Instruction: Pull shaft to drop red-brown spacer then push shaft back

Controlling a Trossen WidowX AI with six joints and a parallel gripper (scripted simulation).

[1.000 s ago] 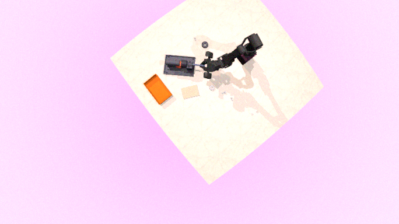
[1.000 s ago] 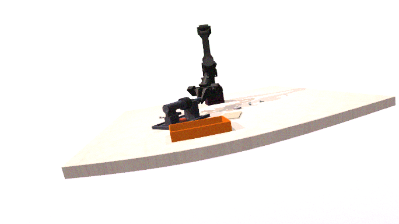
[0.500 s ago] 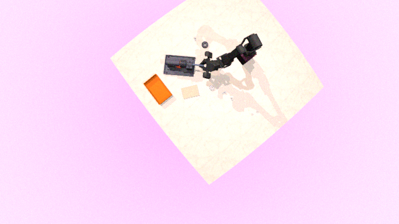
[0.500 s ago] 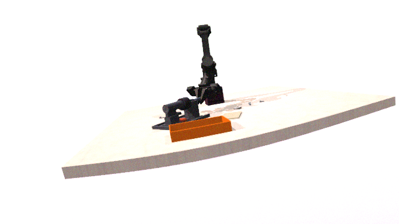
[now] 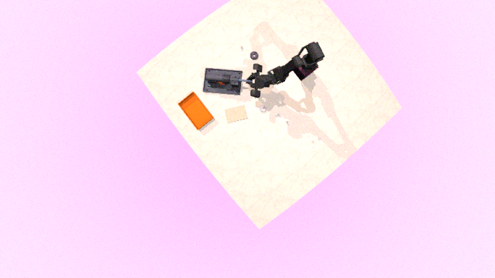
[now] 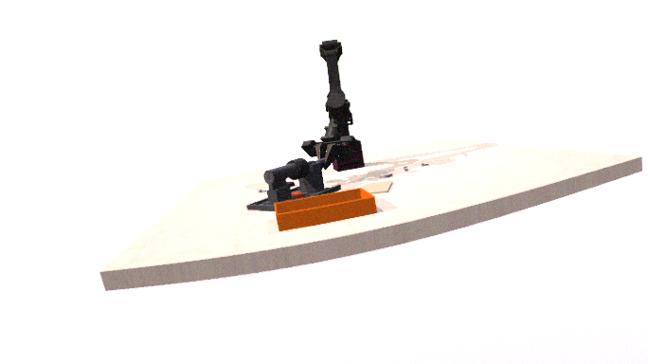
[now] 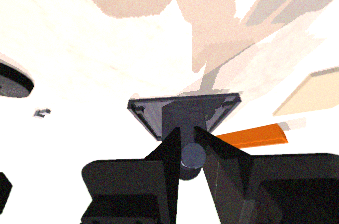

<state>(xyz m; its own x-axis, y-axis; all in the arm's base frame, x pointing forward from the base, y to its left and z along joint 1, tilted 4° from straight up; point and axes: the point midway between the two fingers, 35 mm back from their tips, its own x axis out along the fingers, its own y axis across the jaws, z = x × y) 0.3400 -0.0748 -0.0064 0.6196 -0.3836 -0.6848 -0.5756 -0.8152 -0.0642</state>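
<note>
The support block is 12 cm ahead of my gripper tip, 9 cm to the right of it and 1 cm below it. The rest, counted from my gripper tip: red-brown spacer: 11 cm ahead, 9 cm to the right, 4 cm below; then tan pad: 15 cm ahead, 13 cm to the left, 5 cm below; then orange tray: 35 cm ahead, 1 cm to the right, 5 cm below.
</note>
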